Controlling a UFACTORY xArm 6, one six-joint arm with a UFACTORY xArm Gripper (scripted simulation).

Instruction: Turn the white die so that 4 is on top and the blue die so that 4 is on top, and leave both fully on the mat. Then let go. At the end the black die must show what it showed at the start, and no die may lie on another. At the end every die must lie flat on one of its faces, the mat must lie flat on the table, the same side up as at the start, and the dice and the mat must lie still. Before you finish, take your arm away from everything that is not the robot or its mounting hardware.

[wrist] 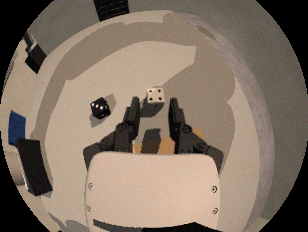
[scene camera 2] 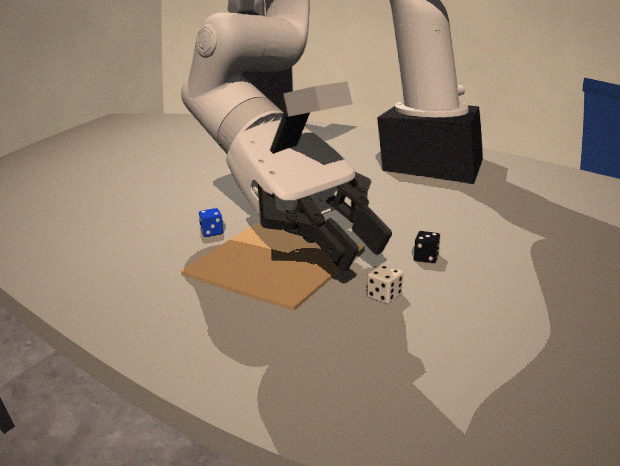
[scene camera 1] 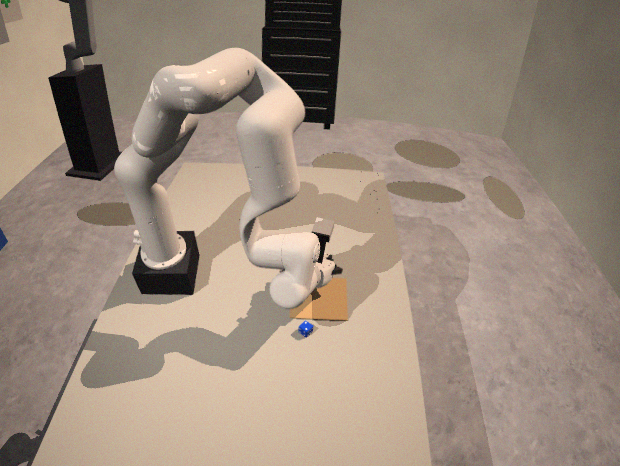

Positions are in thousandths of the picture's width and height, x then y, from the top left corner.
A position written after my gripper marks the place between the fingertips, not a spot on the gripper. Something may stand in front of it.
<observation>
In view: my gripper (scene camera 2: 596, 542), a mat (scene camera 2: 443, 572) and a black die (scene camera 2: 688, 535).
The mat also shows in scene camera 1 (scene camera 1: 531, 649). My gripper is seen too in scene camera 1 (scene camera 1: 520, 553).
</observation>
